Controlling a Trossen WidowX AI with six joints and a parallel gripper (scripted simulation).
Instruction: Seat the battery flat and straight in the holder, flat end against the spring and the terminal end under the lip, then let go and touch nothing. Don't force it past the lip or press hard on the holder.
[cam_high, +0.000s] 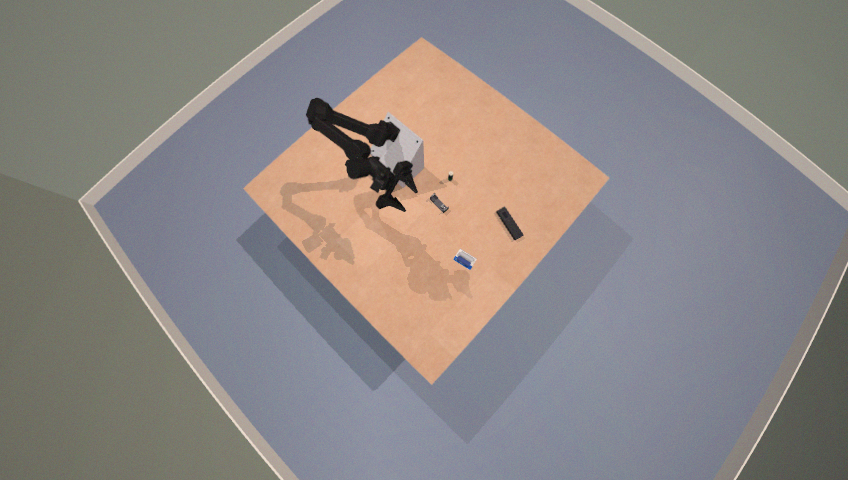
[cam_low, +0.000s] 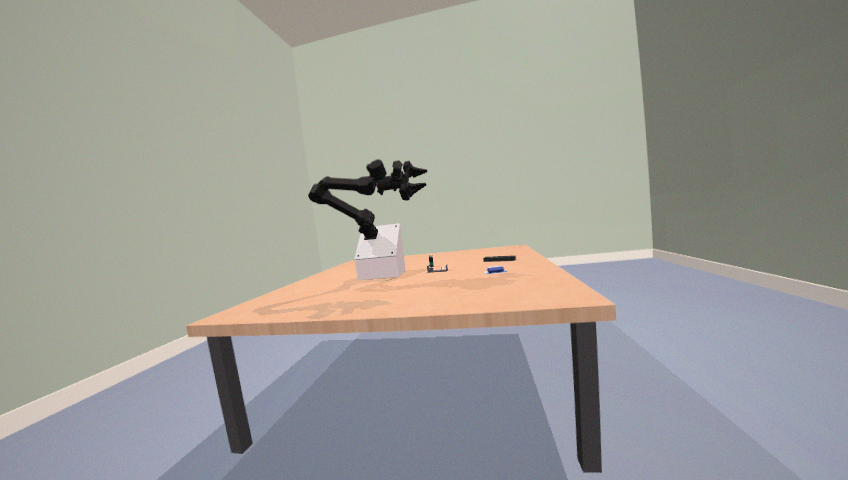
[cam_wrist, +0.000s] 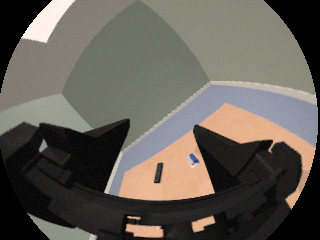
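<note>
Right now my gripper tip is 390 mm above the battery, 320 mm to the right of it and 80 mm past it. The rest, counted from my gripper tip: black bar 410 mm below, 340 mm to the left, 270 mm ahead; white block 420 mm below, 240 mm ahead, 70 mm to the left.
</note>
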